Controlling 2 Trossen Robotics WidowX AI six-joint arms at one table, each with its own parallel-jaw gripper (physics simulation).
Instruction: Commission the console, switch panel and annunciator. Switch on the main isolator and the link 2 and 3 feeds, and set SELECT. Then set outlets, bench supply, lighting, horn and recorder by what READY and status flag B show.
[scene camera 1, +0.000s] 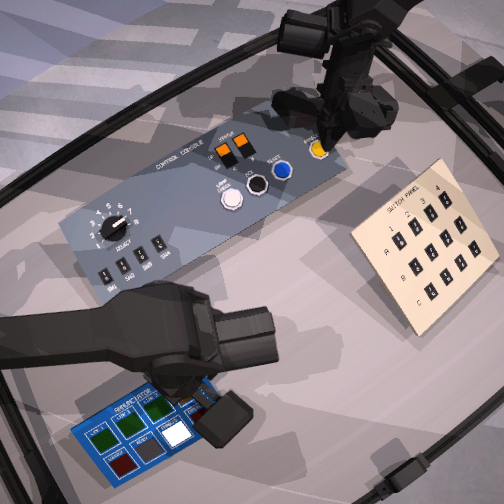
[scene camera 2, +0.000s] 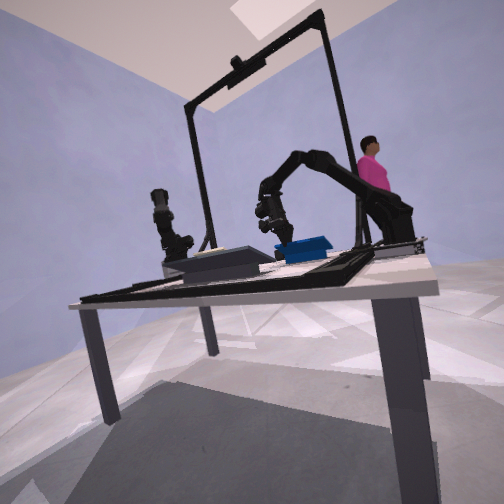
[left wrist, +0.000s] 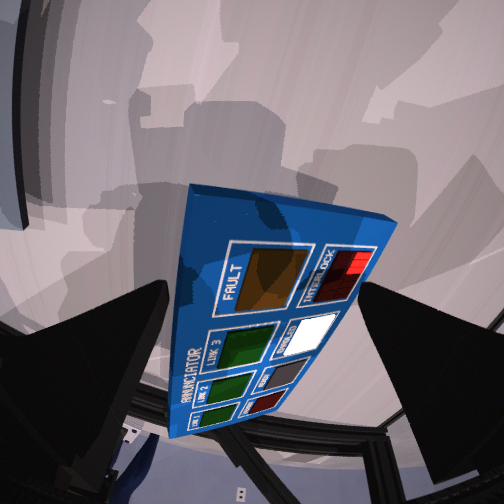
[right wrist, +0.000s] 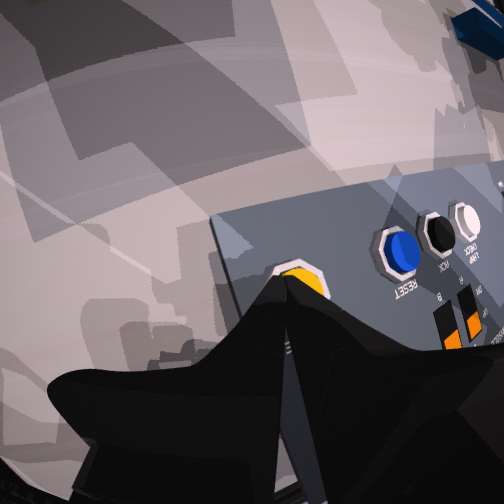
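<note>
The grey control console (scene camera 1: 200, 200) carries a rotary SELECT knob (scene camera 1: 107, 227), several small switches, two orange rockers (scene camera 1: 232, 152), white, black and blue buttons and a yellow button (scene camera 1: 319, 149). My right gripper (right wrist: 287, 283) is shut, its tip at the yellow button (right wrist: 300, 277). The cream switch panel (scene camera 1: 428, 256) lies at the right. The blue annunciator (scene camera 1: 150, 434) lies at the front left; my left gripper (scene camera 1: 225, 415) is open above its right end. In the left wrist view the annunciator (left wrist: 280, 320) shows one white lit tile (left wrist: 312, 333).
A black frame rail rings the table (scene camera 1: 420, 460). A person in a pink top (scene camera 2: 374, 170) stands behind the table in the second scene view.
</note>
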